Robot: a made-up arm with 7 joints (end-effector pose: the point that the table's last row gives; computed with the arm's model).
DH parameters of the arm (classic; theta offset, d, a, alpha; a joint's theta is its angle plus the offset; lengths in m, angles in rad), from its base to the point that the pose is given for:
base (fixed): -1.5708 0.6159 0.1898 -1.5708
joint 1: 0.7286 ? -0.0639 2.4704
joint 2: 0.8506 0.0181 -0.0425 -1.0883
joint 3: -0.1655 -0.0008 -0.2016 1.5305
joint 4: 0 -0.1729 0.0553 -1.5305
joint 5: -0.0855 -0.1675 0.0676 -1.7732
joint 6: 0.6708 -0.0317 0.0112 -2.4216
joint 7: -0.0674 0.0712 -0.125 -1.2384
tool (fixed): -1.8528 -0.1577 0 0
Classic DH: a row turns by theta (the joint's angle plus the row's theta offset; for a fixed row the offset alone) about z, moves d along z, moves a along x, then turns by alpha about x.
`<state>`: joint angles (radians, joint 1 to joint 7).
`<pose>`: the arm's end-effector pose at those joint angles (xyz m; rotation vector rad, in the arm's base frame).
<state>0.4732 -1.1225 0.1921 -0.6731 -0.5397 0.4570 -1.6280</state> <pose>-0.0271 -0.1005 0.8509 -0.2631 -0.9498 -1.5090</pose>
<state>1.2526 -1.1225 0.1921 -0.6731 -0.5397 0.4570 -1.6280</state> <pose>-0.0271 -0.2914 0.8458 0.2991 -0.3057 -1.7589</pose>
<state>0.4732 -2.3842 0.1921 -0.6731 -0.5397 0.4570 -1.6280</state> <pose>0.0756 -0.2748 0.7586 -0.1963 0.4552 -1.7647</pose>
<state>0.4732 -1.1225 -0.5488 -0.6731 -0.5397 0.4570 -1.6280</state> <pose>0.0529 -0.0953 0.7833 -0.8842 -0.4475 -1.2843</pose>
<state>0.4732 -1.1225 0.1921 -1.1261 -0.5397 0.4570 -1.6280</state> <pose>-0.0279 -0.0761 0.8734 -0.0448 -0.5277 -1.7186</pose>
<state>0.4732 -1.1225 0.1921 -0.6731 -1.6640 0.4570 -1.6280</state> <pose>0.0711 -0.1603 0.9578 -0.6140 -0.2261 -0.6769</pose>
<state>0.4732 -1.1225 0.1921 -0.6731 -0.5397 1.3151 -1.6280</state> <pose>-0.1174 -0.0106 0.8414 -0.4488 -0.0742 -1.9264</pose>
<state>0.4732 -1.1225 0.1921 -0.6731 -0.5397 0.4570 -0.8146</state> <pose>0.1260 -0.0932 0.8648 0.2914 -1.1761 -0.8477</pose>
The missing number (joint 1, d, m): -0.0565
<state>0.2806 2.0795 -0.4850 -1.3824 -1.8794 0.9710 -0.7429</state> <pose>0.0276 -0.0584 0.4941 -1.3571 -1.8847 -0.2564</pose>
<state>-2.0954 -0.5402 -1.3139 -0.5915 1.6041 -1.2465 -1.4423</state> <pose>0.0428 -0.4245 0.5576 0.0465 -0.4442 -2.3322</pose>
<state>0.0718 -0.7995 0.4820 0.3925 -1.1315 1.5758 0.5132</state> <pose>0.1291 0.0041 0.7519 -0.2513 -1.2508 0.2462</pose>
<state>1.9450 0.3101 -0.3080 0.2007 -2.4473 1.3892 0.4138</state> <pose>0.0192 -0.2357 0.7373 0.1137 0.2773 -0.9043</pose>
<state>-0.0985 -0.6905 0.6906 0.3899 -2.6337 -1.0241 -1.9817</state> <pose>0.0785 0.2037 0.7720 -1.5581 -0.9297 0.7230</pose>
